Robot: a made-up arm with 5 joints.
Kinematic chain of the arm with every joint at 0, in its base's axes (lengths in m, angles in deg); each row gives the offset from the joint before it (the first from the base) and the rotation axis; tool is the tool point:
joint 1: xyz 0 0 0.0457 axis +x
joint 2: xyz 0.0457 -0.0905 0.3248 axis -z
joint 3: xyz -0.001 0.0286 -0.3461 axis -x
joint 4: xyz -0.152 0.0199 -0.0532 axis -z
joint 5: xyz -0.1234 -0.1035 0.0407 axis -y
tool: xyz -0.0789 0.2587 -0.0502
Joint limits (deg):
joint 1: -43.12..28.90
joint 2: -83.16..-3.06
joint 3: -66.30..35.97
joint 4: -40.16..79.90
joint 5: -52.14..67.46
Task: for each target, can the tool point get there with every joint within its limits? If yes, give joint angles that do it. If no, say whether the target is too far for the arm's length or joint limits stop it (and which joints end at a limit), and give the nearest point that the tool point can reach.
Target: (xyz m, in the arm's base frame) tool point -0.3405 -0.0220 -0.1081
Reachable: yes | joints 14.33 -20.55 16.74 -2.81 11.87
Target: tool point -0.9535 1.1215 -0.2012
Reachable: no: too far | nearest point -0.2658 0.1823 -0.0452 | short by 1.174 m
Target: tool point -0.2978 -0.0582 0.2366
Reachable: yes | joints -20.92 -45.01 -48.58 29.29 -24.48
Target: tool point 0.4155 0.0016 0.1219
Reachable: no: joint limits stop it (at a limit: joint 1, joint 2, joint 3, joint 4, joint 5) | nearest point 0.0168 0.0453 0.1581 | short by 0.403 m
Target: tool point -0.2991 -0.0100 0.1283
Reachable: yes | joints -19.65 -43.54 -39.91 34.95 18.74
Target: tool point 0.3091 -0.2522 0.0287
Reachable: no: joint limits stop it (at a limit: joint 1, joint 2, joint 3, joint 4, joint 5) | nearest point 0.0219 -0.1344 -0.0965 | short by 0.335 m
